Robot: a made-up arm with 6 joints. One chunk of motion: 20 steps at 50 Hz.
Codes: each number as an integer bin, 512 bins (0 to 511) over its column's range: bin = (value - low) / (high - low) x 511, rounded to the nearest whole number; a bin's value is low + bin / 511 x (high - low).
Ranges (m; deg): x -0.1..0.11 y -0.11..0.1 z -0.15..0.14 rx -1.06..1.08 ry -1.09..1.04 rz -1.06..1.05
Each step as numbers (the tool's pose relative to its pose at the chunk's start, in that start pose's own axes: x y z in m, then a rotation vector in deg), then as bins.
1 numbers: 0.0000 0.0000 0.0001 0.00 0.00 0.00
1 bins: 243 268 264 253 261 257
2 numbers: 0.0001 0.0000 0.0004 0.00 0.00 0.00
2 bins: 244 268 265 253 261 257
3 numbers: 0.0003 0.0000 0.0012 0.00 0.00 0.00
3 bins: 244 268 266 253 261 257
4 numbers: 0.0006 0.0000 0.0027 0.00 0.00 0.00
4 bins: 245 268 269 253 261 257
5 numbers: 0.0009 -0.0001 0.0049 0.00 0.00 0.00
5 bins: 246 267 273 253 261 257
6 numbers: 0.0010 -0.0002 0.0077 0.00 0.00 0.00
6 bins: 246 267 278 253 261 257
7 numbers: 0.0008 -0.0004 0.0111 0.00 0.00 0.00
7 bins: 245 267 284 253 261 257
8 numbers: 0.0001 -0.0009 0.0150 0.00 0.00 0.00
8 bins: 244 265 291 253 261 257
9 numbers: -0.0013 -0.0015 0.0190 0.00 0.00 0.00
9 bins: 240 264 298 253 261 257
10 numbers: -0.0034 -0.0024 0.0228 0.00 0.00 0.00
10 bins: 235 262 304 253 261 257
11 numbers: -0.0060 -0.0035 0.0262 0.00 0.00 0.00
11 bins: 229 259 310 253 261 257
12 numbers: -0.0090 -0.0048 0.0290 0.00 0.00 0.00
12 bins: 221 256 315 253 261 257
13 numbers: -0.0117 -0.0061 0.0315 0.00 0.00 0.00
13 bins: 215 253 320 253 261 257
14 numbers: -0.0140 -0.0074 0.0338 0.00 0.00 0.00
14 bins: 209 250 324 253 261 257
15 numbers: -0.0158 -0.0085 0.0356 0.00 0.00 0.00
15 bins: 205 247 327 253 261 257
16 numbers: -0.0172 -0.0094 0.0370 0.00 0.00 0.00
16 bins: 201 245 330 253 261 257
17 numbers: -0.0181 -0.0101 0.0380 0.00 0.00 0.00
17 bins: 199 243 331 253 261 257
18 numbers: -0.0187 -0.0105 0.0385 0.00 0.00 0.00
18 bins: 198 242 332 253 261 257
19 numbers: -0.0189 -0.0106 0.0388 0.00 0.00 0.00
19 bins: 197 242 333 253 261 257
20 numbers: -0.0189 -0.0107 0.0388 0.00 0.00 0.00
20 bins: 197 242 333 253 261 257
